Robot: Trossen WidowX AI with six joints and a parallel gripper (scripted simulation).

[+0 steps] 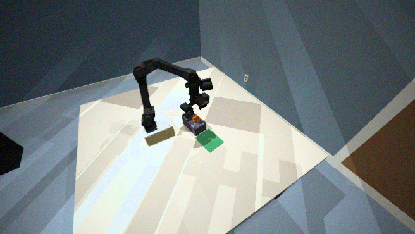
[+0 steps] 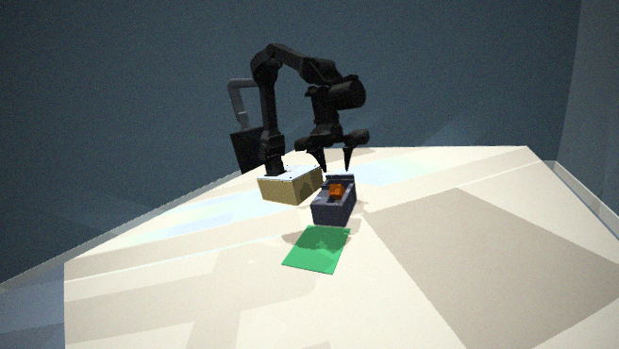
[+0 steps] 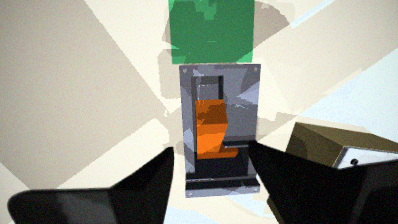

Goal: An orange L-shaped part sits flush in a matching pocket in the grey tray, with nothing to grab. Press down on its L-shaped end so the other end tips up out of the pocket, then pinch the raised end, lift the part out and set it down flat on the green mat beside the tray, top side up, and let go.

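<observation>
The orange L-shaped part lies 9 cm below my gripper tip, 3 cm to the left of it and 2 cm behind it. The rest, counted from my gripper tip: green mat: 15 cm to the right, 14 cm below.
</observation>
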